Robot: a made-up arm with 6 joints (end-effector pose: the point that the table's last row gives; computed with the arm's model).
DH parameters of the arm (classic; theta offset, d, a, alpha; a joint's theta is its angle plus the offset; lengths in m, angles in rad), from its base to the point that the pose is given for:
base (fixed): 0.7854 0 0.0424 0
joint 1: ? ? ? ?
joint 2: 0.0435 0 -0.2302 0
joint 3: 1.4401 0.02 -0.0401 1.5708
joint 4: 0 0.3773 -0.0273 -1.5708
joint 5: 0 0.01 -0.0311 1.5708
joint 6: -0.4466 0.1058 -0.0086 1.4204
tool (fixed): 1.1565 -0.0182 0 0
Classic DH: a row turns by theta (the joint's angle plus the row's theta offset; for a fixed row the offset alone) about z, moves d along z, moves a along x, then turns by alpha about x.
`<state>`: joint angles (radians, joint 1 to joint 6).
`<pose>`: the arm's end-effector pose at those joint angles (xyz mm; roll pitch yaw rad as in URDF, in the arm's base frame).
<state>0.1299 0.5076 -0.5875 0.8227 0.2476 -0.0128</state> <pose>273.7 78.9 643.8 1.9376 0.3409 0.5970</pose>
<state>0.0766 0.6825 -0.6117 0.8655 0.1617 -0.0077</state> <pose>318.8 60.2 610.4 2.0337 0.4022 0.5183</pose>
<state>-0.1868 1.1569 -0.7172 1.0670 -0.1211 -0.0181</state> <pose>396.3 -66.8 504.4 2.2703 0.5413 0.1002</pose>
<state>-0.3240 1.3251 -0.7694 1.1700 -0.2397 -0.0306</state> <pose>393.7 -137.8 461.9 2.3349 0.5960 -0.1372</pose>
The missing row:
joint 1: -0.7854 0.36 -0.02 -1.5708
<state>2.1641 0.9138 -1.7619 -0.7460 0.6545 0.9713</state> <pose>-65.2 104.7 957.2 1.5841 0.0251 1.8705</pose>
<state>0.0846 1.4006 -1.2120 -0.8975 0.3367 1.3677</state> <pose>468.5 128.2 593.1 1.5901 0.7207 -0.0238</pose>
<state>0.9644 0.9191 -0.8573 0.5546 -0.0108 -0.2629</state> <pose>202.3 307.0 662.8 1.3992 0.3977 1.0385</pose>
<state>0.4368 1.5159 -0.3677 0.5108 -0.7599 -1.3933</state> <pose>325.0 145.3 270.7 -0.2267 0.4461 -0.3940</pose>
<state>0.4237 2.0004 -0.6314 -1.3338 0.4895 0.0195</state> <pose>230.1 156.9 105.5 -1.6249 0.6646 -1.1088</pose>
